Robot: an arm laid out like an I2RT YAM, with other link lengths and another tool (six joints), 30 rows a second.
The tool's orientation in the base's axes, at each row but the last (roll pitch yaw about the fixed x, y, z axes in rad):
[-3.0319, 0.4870, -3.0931]
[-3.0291, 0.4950, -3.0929]
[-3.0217, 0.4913, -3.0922]
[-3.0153, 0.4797, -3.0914]
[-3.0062, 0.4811, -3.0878]
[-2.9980, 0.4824, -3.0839]
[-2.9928, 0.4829, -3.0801]
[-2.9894, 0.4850, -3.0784]
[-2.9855, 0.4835, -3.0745]
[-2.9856, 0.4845, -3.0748]
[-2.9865, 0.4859, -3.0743]
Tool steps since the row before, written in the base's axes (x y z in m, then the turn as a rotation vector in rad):
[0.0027, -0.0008, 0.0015, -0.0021, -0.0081, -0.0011]
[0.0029, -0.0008, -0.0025, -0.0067, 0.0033, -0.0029]
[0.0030, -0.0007, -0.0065, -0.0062, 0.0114, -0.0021]
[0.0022, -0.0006, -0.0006, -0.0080, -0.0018, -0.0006]
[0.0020, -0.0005, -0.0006, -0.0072, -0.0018, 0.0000]
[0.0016, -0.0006, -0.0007, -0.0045, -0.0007, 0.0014]
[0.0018, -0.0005, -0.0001, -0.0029, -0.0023, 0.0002]
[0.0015, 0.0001, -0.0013, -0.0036, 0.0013, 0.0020]
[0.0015, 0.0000, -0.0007, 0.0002, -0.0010, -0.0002]
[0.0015, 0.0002, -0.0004, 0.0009, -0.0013, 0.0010]
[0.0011, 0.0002, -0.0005, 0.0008, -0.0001, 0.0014]
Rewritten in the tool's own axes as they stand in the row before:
[-0.0031, -0.0009, 0.0000, 0.0027, -0.0080, 0.0007]
[-0.0013, -0.0005, 0.0036, 0.0071, 0.0035, -0.0010]
[0.0005, 0.0000, 0.0072, 0.0060, 0.0115, -0.0022]
[-0.0016, -0.0005, 0.0016, 0.0074, -0.0018, -0.0030]
[-0.0015, -0.0004, 0.0015, 0.0065, -0.0019, -0.0032]
[-0.0011, -0.0005, 0.0014, 0.0034, -0.0009, -0.0032]
[-0.0015, -0.0005, 0.0010, 0.0026, -0.0023, -0.0013]
[-0.0007, 0.0003, 0.0018, 0.0022, 0.0010, -0.0036]
[-0.0010, 0.0001, 0.0013, 0.0000, -0.0010, 0.0004]
[-0.0011, 0.0003, 0.0010, -0.0012, -0.0014, -0.0003]
[-0.0007, 0.0003, 0.0009, -0.0014, -0.0003, -0.0008]

